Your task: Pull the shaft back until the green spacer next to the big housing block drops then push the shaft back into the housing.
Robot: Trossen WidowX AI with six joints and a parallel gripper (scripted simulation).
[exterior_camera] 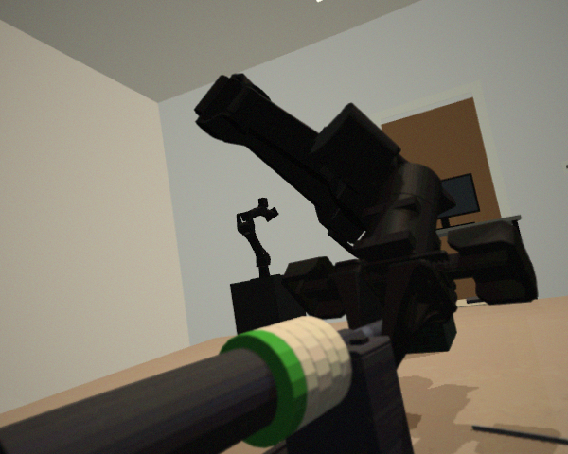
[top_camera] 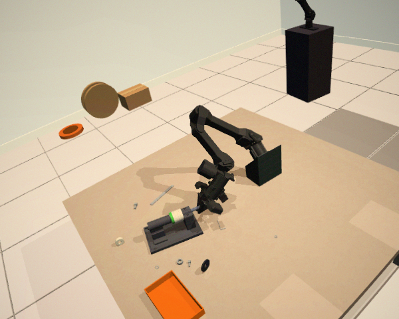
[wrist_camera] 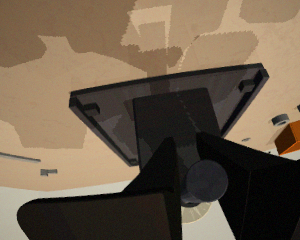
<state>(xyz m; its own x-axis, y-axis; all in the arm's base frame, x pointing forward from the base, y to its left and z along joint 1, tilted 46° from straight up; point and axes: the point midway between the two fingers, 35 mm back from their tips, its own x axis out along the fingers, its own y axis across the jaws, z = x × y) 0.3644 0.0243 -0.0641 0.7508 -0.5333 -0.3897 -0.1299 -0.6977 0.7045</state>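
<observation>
Now: the grey shaft 5 cm ahead of my gripper tip, 1 cm to the right of it and 2 cm above it. The rest, counted from my gripper tip: allen key (6 cm behind, 9 cm to the left, 5 cm below); green spacer (11 cm ahead, 1 cm to the right, 2 cm above); black ring (9 cm ahead, 23 cm to the left, 3 cm below).
</observation>
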